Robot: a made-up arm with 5 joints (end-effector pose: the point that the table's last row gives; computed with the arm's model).
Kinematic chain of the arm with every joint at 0, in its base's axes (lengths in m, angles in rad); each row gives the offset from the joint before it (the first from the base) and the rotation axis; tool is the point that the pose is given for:
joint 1: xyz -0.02 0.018 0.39 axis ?
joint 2: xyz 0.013 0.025 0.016 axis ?
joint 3: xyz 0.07 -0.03 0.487 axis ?
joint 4: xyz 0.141 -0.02 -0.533 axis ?
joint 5: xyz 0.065 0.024 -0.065 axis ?
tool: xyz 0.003 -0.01 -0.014
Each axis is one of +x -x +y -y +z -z.
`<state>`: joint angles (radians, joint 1 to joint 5).
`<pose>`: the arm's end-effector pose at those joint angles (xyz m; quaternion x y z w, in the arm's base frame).
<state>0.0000 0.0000 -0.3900 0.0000 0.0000</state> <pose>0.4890 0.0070 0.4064 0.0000 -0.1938 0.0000 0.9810</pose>
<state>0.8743 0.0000 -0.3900 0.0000 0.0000</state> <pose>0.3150 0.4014 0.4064 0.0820 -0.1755 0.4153 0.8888</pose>
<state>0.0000 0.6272 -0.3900 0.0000 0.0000</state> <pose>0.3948 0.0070 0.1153 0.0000 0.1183 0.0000 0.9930</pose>
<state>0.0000 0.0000 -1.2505 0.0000 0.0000</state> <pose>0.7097 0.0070 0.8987 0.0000 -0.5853 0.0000 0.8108</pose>
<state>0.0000 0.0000 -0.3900 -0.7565 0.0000</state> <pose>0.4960 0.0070 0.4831 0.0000 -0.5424 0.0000 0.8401</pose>
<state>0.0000 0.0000 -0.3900 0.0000 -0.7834</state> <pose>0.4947 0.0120 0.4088 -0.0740 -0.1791 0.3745 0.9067</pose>
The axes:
joint 1: +z
joint 2: +y
joint 3: +y
joint 4: +y
joint 5: -z

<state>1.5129 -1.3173 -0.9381 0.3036 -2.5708</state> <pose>-0.0330 -0.0504 1.1346 0.4179 0.7150 -0.4994 0.2543</pose>
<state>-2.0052 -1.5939 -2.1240 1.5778 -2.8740</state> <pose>0.3474 0.7874 0.9319 -0.5665 0.6698 0.2020 0.4355</pose>
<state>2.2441 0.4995 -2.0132 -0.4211 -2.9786</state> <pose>-0.5879 0.7150 0.9979 0.2956 0.7685 -0.2870 0.4895</pose>
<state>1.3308 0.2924 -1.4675 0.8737 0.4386</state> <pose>0.1932 0.8416 0.7202 0.1162 -0.0951 0.4266 0.8919</pose>
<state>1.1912 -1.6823 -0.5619 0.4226 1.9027</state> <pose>-0.0517 -0.0631 0.9365 0.7898 -0.0188 -0.2135 0.5747</pose>
